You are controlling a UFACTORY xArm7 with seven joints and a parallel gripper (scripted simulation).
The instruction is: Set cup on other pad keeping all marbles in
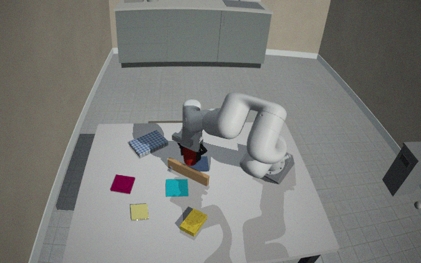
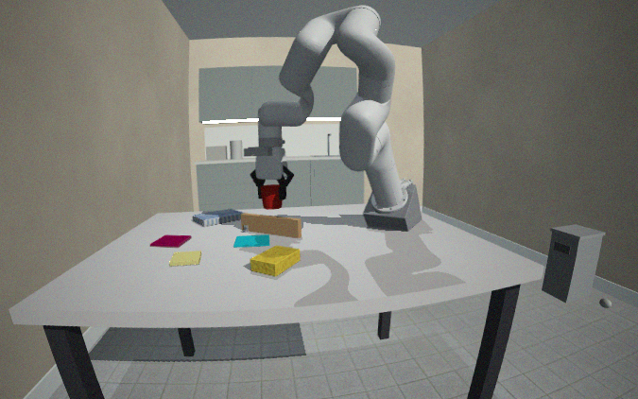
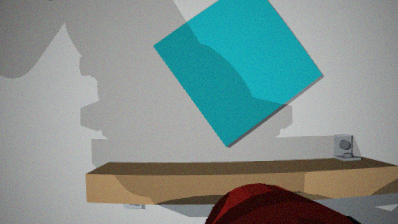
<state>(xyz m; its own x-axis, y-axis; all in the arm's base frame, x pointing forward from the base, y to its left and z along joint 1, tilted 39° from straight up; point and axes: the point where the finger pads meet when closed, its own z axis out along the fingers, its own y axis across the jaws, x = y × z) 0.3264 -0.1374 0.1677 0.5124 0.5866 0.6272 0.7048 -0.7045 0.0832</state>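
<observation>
My hand is 1 cm past the blue marble, 1 cm to the left of it and 3 cm above it. Round my hand: green marble: 1 cm behind, 2 cm to the right, 3 cm below; then wooden rail: 1 cm ahead, 1 cm to the left, 11 cm below; then red cup: 2 cm below.
</observation>
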